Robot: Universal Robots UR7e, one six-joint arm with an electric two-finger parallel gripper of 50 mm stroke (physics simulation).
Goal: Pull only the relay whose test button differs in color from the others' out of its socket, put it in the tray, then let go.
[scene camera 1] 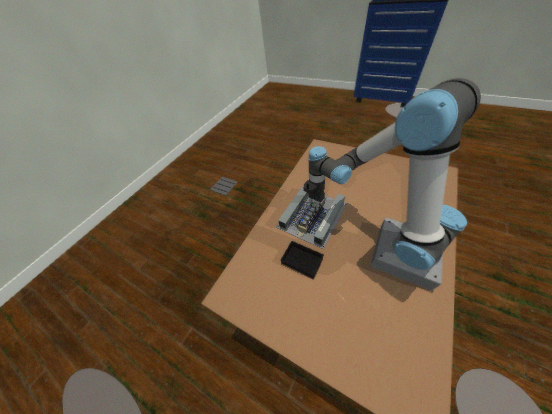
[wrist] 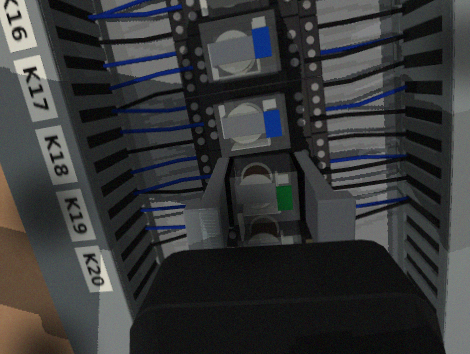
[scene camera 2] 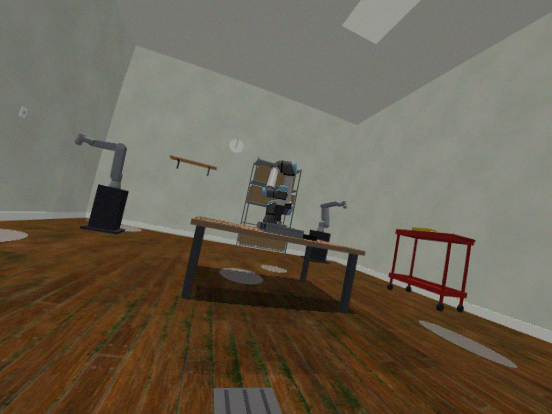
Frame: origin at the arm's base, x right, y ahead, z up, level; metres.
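Seen in the pictures: gripper, fingertip midpoint: (scene camera 1: pixel 314 208) (wrist: pixel 262 175); arm's base, link origin: (scene camera 2: pixel 269 223).
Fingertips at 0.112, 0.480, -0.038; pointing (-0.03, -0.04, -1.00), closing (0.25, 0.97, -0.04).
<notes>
Pixels of each thing's top centre, then the offset from my fingertips to it, as dx, dy, dz. "spot": a spot on its surface instead. Level surfaces: height alone.
- relay with the green test button, top centre: (wrist: pixel 263 200) +0.000, +0.001, +0.036
- nearer, top centre: (wrist: pixel 252 127) -0.029, +0.006, +0.034
- farther, top centre: (wrist: pixel 239 46) -0.058, +0.011, +0.034
- relay, top centre: (wrist: pixel 271 261) +0.029, -0.005, +0.034
- black tray, surface spot: (scene camera 1: pixel 302 260) spot: -0.287, -0.022, -0.032
- table, surface height: dz -0.036
The relay with the green test button (wrist: pixel 284 198) stands in the row of sockets, between the fingers. My gripper (wrist: pixel 262 175) (scene camera 1: pixel 316 201) points down and is shut on this relay, one finger against each side. Whether the relay has risen in its socket cannot be told. Two relays with blue test buttons, one nearer (wrist: pixel 272 123) and one farther (wrist: pixel 262 43), sit above it in the wrist view. Another relay (wrist: pixel 264 229) is mostly hidden behind the gripper body. The black tray (scene camera 1: pixel 302 260) lies on the table in front of the relay panel.
Grey slotted wire ducts (scene camera 1: pixel 293 209) (scene camera 1: pixel 330 220) stand along both sides of the relay row, with blue and black wires running into them. Labels K16 to K20 line the left duct in the wrist view. The arm's base stands on the table (scene camera 1: pixel 350 310) to the right.
</notes>
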